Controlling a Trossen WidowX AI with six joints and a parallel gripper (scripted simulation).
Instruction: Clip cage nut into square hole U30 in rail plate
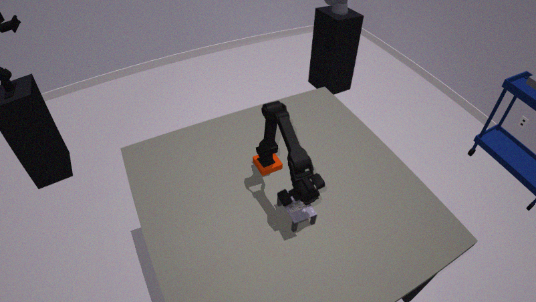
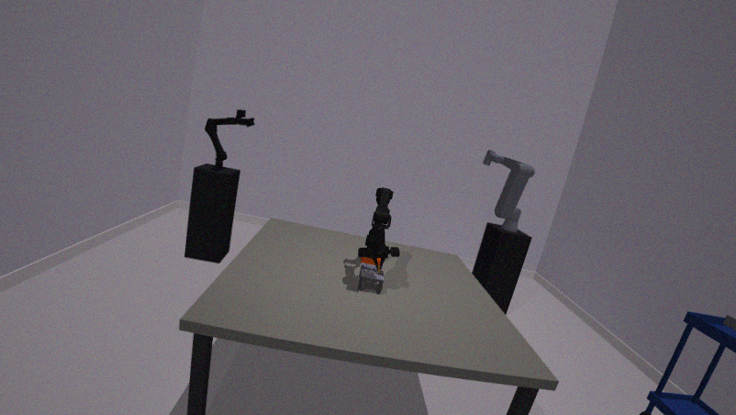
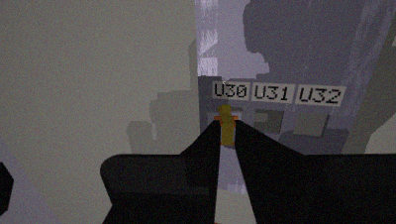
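The cage nut lies 1 cm below my gripper tip.
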